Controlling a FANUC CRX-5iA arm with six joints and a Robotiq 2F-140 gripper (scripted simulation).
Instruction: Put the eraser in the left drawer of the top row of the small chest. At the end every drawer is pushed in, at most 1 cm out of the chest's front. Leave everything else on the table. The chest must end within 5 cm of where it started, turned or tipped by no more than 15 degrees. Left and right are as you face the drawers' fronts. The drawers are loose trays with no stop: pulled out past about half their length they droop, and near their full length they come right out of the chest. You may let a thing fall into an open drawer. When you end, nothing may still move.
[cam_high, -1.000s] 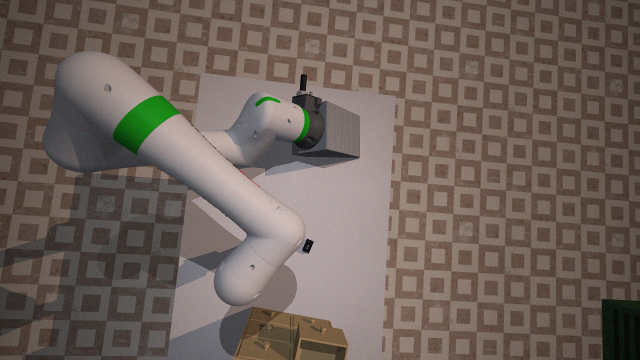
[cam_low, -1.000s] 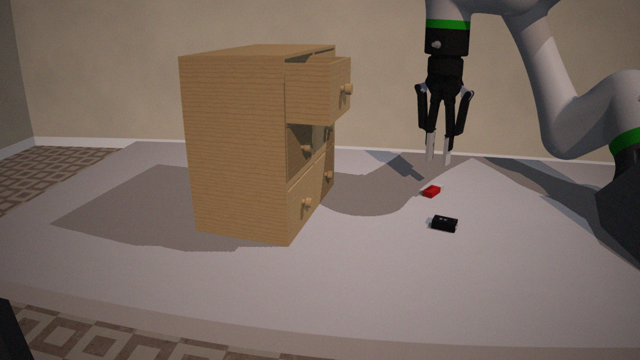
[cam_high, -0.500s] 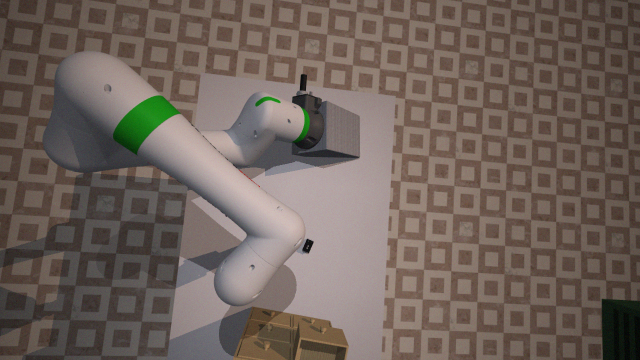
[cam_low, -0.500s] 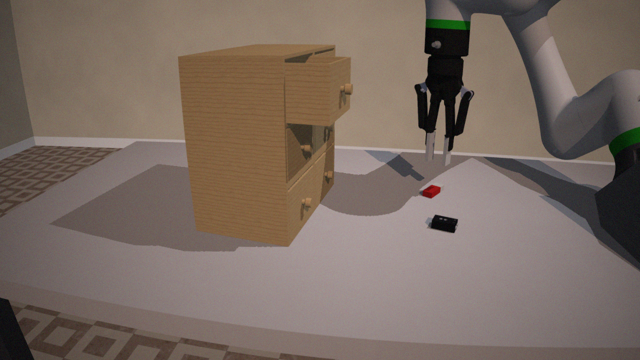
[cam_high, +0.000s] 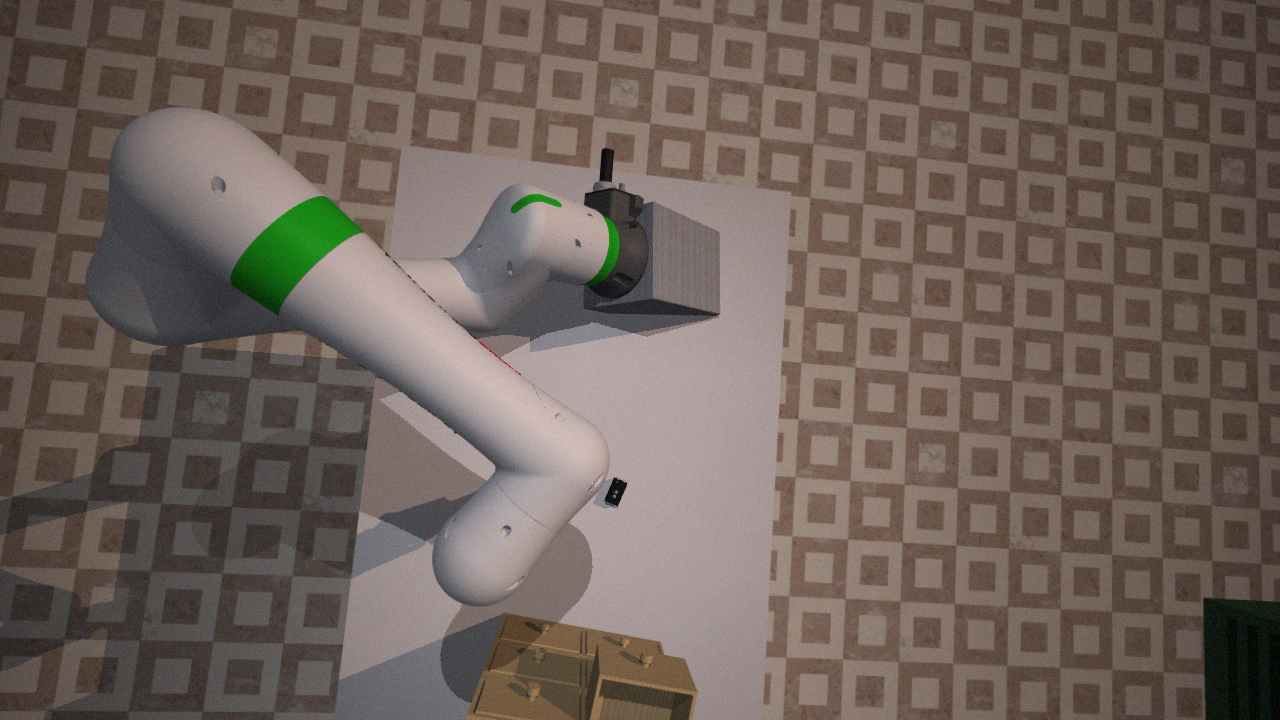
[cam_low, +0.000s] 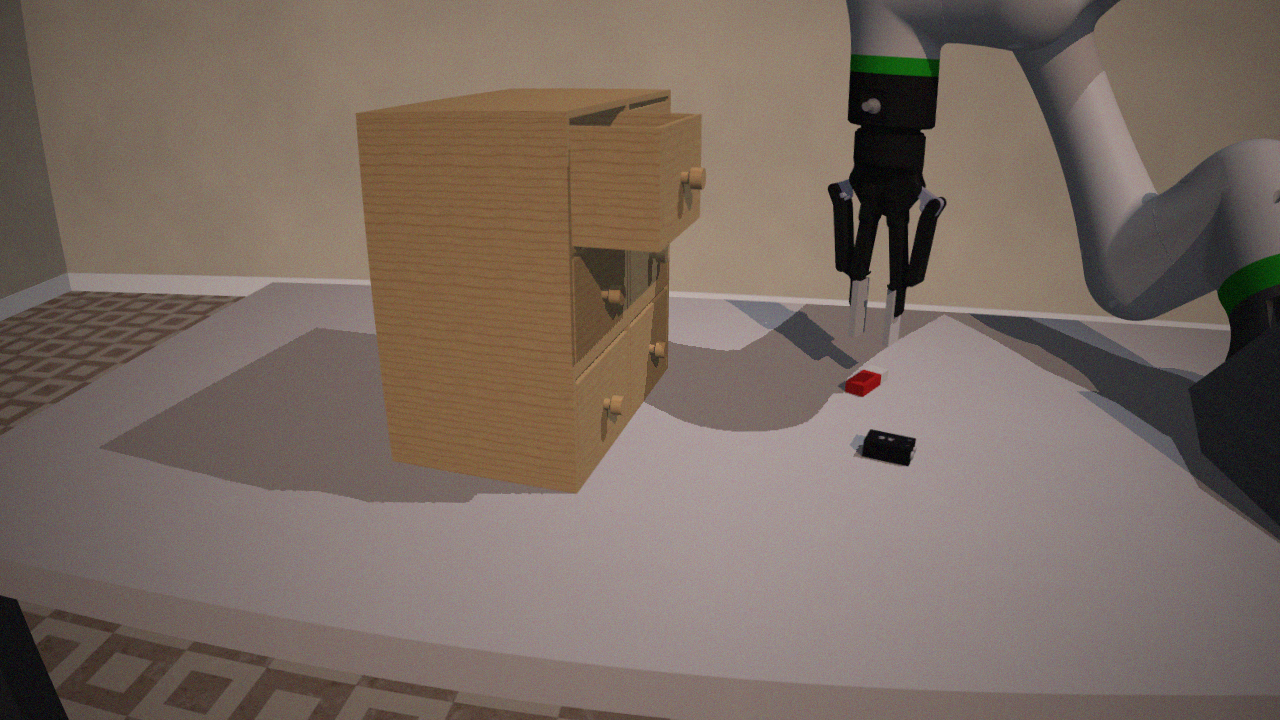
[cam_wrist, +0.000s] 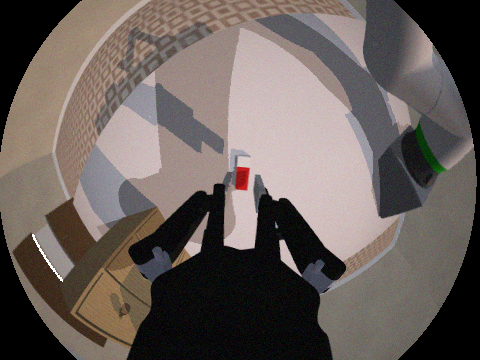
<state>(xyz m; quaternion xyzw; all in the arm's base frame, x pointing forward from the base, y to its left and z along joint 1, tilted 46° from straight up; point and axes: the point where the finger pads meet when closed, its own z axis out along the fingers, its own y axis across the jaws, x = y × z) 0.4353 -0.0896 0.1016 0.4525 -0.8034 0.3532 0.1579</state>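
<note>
The eraser is 80 mm below my hand. From my hand the other things lie so: small black block 10 mm behind, 180 mm to the left, 80 mm below.
</note>
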